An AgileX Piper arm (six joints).
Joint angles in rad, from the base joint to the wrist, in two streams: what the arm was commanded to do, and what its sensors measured. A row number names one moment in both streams.
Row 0, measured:
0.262, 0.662, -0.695, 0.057, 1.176, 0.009
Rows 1 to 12, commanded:
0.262, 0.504, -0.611, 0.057, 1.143, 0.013
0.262, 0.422, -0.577, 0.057, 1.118, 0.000
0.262, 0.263, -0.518, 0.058, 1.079, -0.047
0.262, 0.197, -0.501, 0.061, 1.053, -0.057
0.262, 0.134, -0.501, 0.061, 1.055, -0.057
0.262, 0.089, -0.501, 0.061, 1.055, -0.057
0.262, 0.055, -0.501, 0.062, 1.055, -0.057
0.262, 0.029, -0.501, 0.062, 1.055, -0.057
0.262, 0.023, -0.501, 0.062, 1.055, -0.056
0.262, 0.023, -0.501, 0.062, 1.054, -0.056
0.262, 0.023, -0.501, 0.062, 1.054, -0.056
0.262, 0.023, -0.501, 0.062, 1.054, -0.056
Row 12, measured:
0.262, 0.029, -0.502, 0.059, 1.065, -0.046
